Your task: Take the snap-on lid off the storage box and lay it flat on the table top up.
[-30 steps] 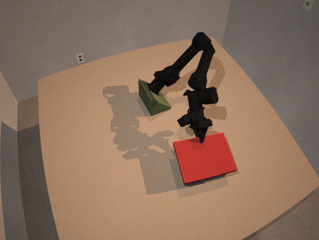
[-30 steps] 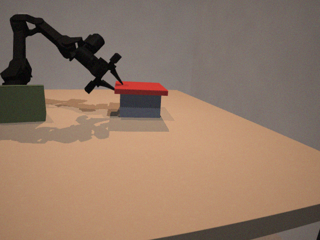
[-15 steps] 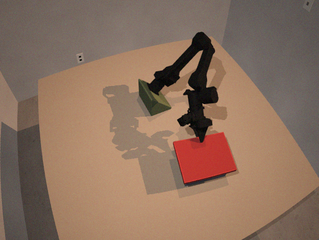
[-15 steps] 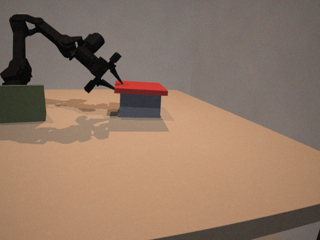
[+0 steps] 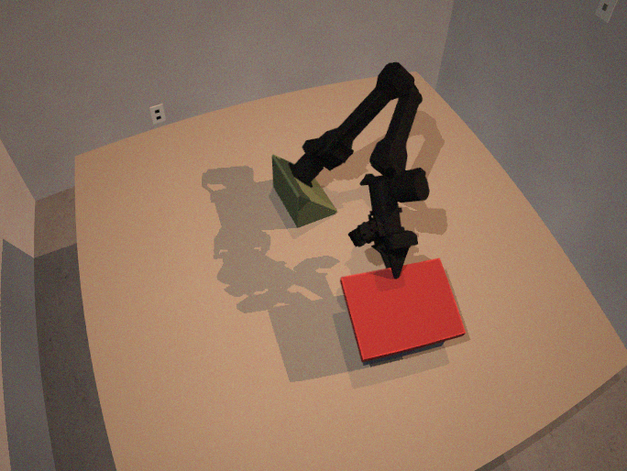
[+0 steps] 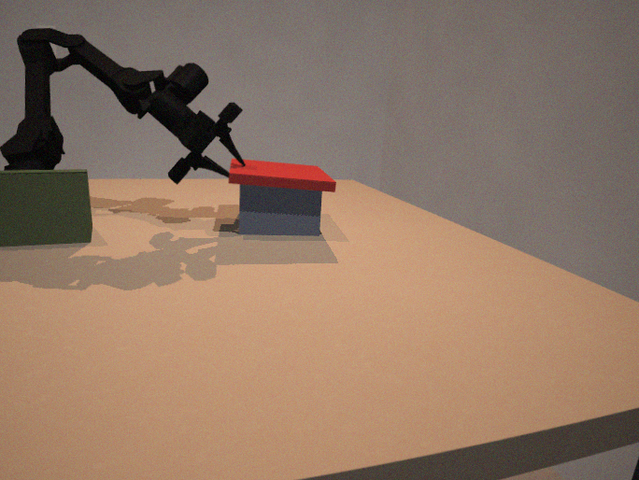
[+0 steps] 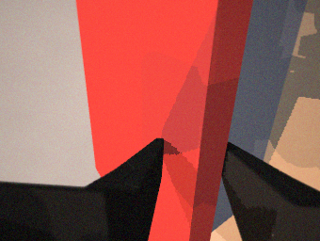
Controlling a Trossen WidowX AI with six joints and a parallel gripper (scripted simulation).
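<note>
My hand is 100 mm short of the red lid, 20 mm above it and 10 mm to the left of it. The rest, counted from my hand: blue storage box: 100 mm ahead, 70 mm below, 10 mm to the right.
</note>
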